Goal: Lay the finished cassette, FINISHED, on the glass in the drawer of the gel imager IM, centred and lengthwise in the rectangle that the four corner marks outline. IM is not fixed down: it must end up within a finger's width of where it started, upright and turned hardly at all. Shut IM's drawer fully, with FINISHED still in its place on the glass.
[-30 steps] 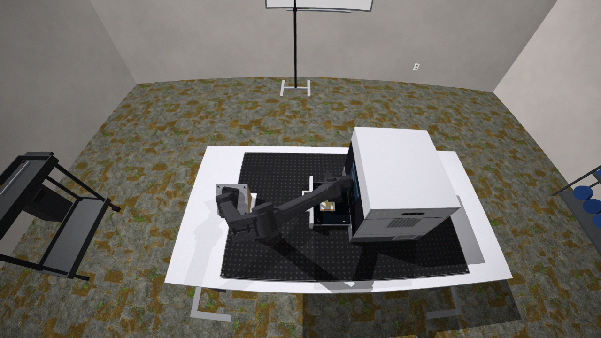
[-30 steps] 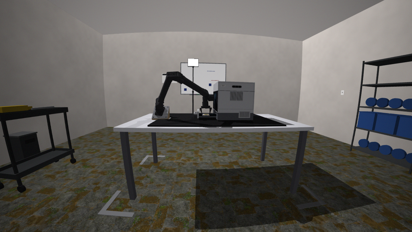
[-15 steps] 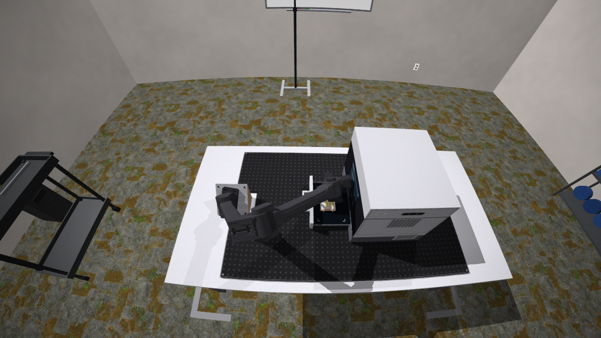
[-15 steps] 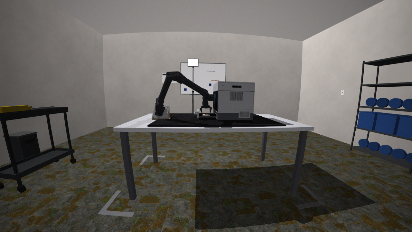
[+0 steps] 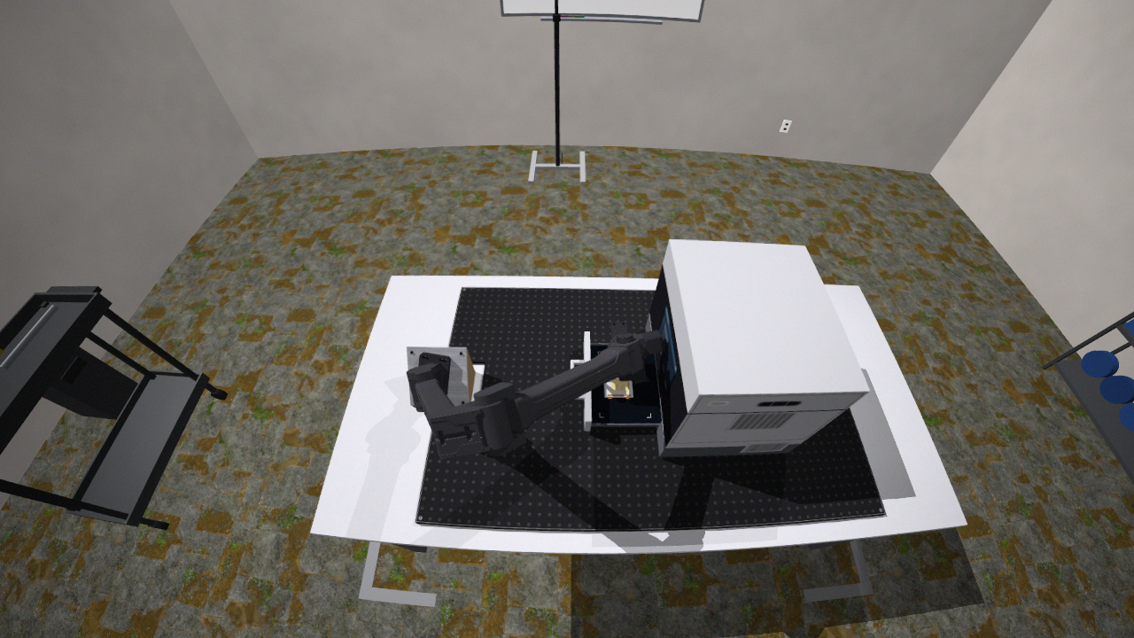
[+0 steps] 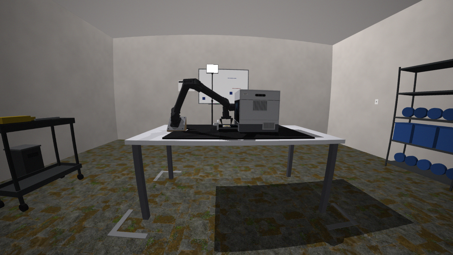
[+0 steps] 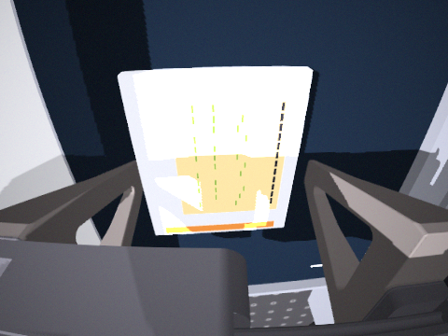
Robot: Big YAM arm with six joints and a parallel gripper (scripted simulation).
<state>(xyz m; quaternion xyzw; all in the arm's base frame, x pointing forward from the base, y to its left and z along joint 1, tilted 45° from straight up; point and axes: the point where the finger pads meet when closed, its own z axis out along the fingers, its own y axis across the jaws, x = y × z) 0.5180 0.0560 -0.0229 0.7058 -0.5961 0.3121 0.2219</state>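
My gripper is now 1 cm to the left of the finished cassette and 1 cm above it. The rest, counted from my hand: imager drawer 2 cm ahead.
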